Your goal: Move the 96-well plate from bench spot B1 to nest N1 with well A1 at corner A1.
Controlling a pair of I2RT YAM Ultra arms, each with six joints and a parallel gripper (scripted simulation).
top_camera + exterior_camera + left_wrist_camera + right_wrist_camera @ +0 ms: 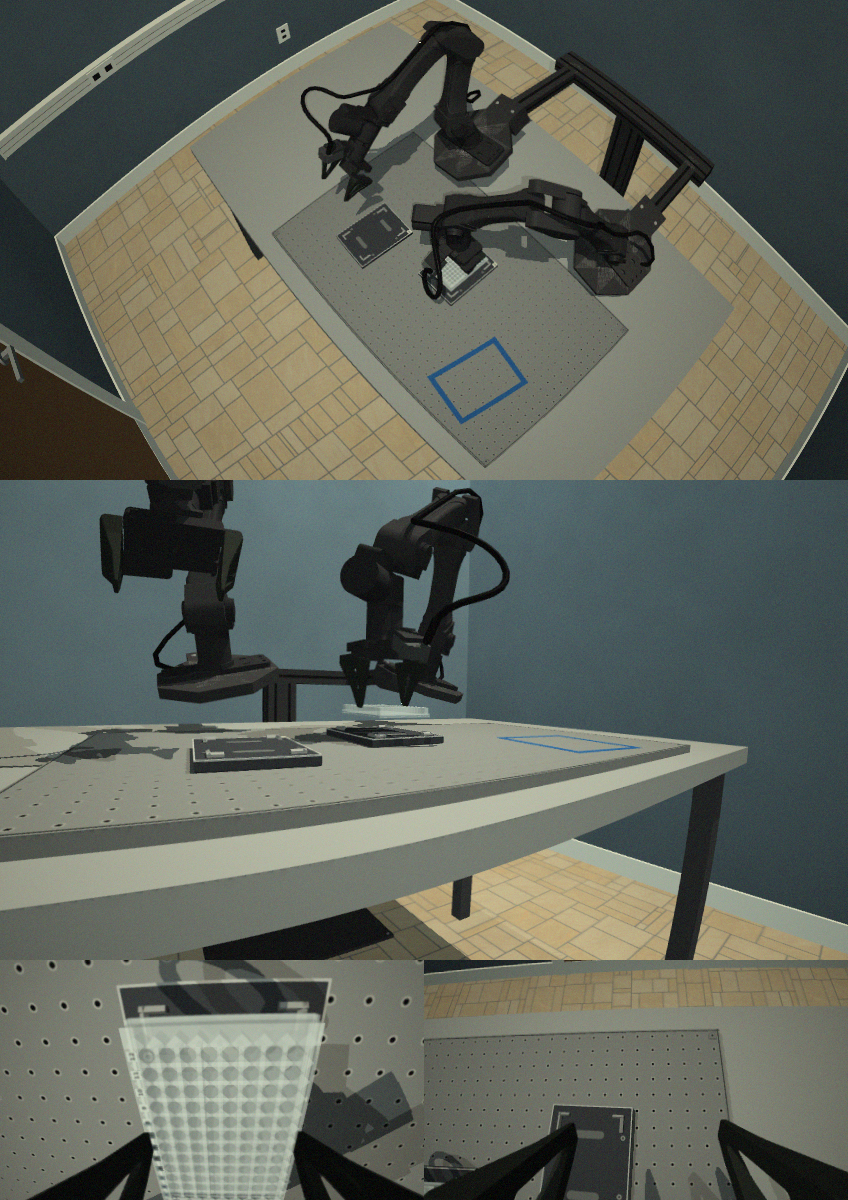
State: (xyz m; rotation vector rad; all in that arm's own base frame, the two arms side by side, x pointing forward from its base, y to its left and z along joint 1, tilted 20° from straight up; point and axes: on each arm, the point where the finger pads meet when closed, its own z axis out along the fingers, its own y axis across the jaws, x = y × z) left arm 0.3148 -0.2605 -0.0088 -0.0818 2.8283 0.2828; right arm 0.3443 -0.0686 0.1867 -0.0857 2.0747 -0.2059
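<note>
The A1 label is 7 cm behind my left hand, 6 cm to the left of it and 5 cm below it. Also, from my left hand: 96-well plate (1 cm below).
</note>
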